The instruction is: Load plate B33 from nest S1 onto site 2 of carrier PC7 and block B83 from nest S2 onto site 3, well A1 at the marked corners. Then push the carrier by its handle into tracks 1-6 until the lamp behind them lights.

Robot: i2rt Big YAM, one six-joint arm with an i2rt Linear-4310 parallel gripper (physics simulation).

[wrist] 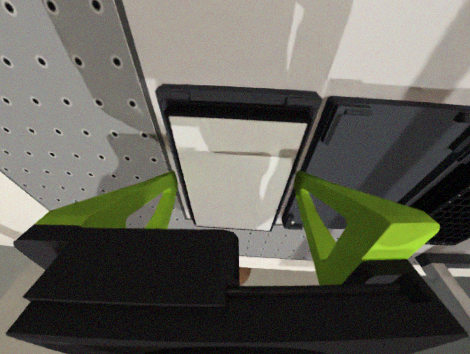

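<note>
My gripper (pixel 235 177) is open, its two green fingertips wide apart with nothing held. The fingertips stand beside the left and right edges of a pale, flat-topped rectangular piece (pixel 235 185) with thin dark edges. It lies within a dark frame (pixel 240 93). No label shows, so I cannot tell which labware or site this is. To the right is a dark blue-grey recessed site (pixel 360 150) with raised corner marks. A black gridded piece (pixel 447 210), partly cut off, shows at the right edge. The tracks, lamp and carrier handle cannot be made out.
A grey perforated board (pixel 50 112) fills the left side and continues behind the pale piece. A light surface (pixel 225 45) lies above the dark frame. Dark and grey parts stand at the lower right. The gripper's black body hides the bottom of the view.
</note>
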